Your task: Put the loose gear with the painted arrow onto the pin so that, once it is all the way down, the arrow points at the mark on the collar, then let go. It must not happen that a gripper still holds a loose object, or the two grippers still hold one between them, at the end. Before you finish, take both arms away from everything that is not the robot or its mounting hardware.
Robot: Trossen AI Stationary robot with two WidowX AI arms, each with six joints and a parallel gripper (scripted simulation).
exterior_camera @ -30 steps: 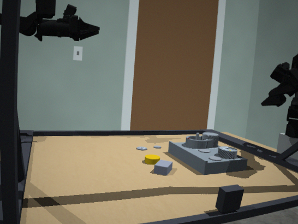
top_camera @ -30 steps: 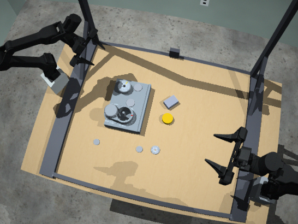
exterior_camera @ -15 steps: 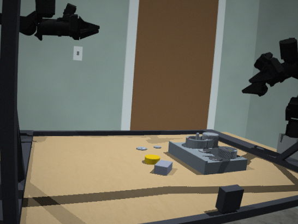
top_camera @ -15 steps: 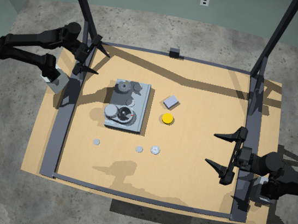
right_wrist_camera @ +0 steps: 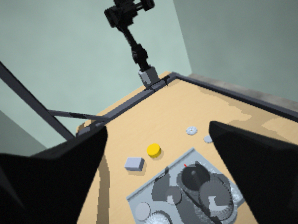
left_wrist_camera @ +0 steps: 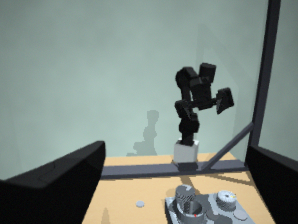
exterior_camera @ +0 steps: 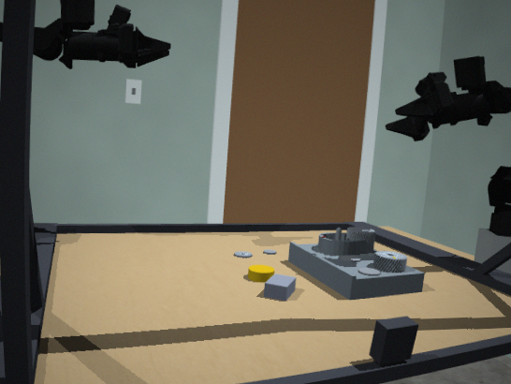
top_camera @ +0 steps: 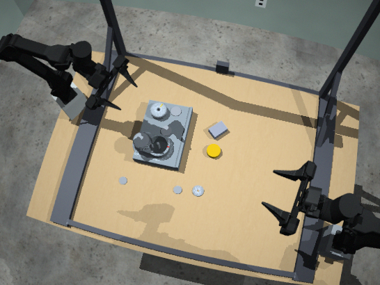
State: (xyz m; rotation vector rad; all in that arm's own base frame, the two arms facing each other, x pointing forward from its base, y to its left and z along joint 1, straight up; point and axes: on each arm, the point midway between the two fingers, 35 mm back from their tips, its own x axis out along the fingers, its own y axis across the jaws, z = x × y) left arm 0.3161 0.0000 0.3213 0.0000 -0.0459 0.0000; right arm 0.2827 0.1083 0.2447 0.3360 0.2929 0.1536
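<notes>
My right gripper is now 28 cm above the gear, 10 cm past it and 4 cm to the right of it. Also, from my right hand: grey block: 32 cm below, 27 cm to the left, 15 cm behind; then yellow disc: 33 cm below, 29 cm to the left, 7 cm behind; then small grey disc: 33 cm below, 19 cm ahead, 6 cm to the left.
</notes>
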